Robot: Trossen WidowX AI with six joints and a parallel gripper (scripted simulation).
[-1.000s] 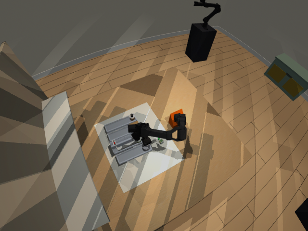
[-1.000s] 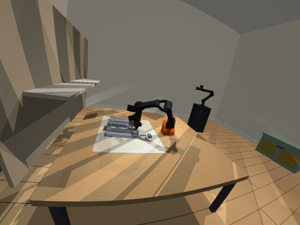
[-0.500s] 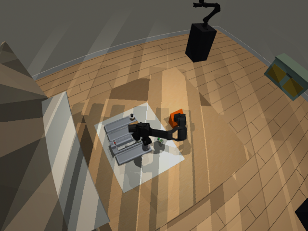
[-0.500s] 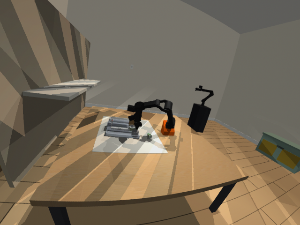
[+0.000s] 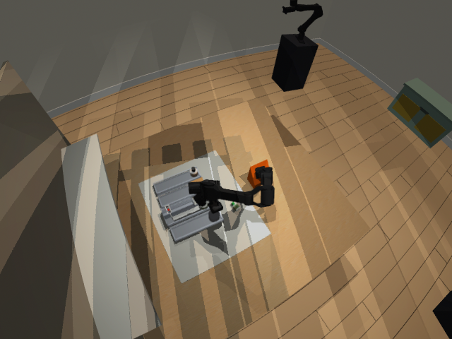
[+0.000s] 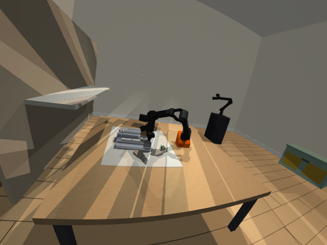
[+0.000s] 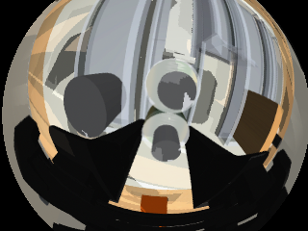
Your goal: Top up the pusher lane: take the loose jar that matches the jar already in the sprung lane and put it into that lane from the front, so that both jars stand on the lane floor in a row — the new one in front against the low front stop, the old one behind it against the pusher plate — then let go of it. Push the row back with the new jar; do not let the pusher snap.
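Now: the brown box 3 cm ahead of my gripper tip, 13 cm to the right of it and 1 cm above it. Round my gripper tip: grey lane rack 15 cm ahead, 1 cm to the right, 1 cm below.
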